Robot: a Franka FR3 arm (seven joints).
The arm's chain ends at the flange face. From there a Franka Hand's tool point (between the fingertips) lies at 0.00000 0.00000 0.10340 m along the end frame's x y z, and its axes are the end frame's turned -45 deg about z.
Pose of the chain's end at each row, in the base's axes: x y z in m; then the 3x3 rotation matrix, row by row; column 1 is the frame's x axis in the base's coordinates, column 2 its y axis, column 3 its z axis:
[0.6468 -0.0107 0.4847], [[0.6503 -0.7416 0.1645], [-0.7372 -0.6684 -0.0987], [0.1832 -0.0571 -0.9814]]
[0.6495 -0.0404 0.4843], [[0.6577 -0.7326 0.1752], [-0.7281 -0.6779 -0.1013], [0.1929 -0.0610 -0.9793]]
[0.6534 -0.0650 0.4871], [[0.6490 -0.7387 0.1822], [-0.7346 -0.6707 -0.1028], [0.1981 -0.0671 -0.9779]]
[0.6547 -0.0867 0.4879], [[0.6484 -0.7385 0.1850], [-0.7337 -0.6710 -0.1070], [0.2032 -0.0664 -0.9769]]
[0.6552 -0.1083 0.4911], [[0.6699 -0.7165 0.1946], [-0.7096 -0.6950 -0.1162], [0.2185 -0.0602 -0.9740]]
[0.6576 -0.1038 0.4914], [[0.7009 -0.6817 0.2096], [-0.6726 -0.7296 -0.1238], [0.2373 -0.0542 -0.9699]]
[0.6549 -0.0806 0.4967], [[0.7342 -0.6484 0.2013], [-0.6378 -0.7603 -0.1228], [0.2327 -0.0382 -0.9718]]
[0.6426 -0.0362 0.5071], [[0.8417 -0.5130 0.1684], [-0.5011 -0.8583 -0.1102], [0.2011 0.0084 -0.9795]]
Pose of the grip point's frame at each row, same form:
[0.6638 -0.0209 0.3832], [[0.9842 -0.0646 0.1645], [-0.0486 -0.9939 -0.0987], [0.1699 0.0892 -0.9814]]
[0.6676 -0.0509 0.3830], [[0.9831 -0.0530 0.1752], [-0.0355 -0.9942 -0.1013], [0.1795 0.0933 -0.9793]]
[0.6722 -0.0756 0.3860], [[0.9813 -0.0634 0.1822], [-0.0452 -0.9937 -0.1028], [0.1875 0.0926 -0.9779]]
[0.6738 -0.0978 0.3869], [[0.9807 -0.0637 0.1850], [-0.0443 -0.9933 -0.1070], [0.1906 0.0967 -0.9769]]
[0.6753 -0.1203 0.3904], [[0.9803 -0.0330 0.1946], [-0.0103 -0.9932 -0.1162], [0.1971 0.1119 -0.9740]]
[0.6793 -0.1166 0.3911], [[0.9776 0.0136 0.2096], [0.0403 -0.9915 -0.1238], [0.2061 0.1295 -0.9699]]
[0.6757 -0.0933 0.3962], [[0.9776 0.0607 0.2013], [0.0866 -0.9886 -0.1228], [0.1916 0.1375 -0.9718]]
[0.6600 -0.0476 0.4058], [[0.9579 0.2324 0.1684], [0.2526 -0.9612 -0.1102], [0.1363 0.1481 -0.9795]]

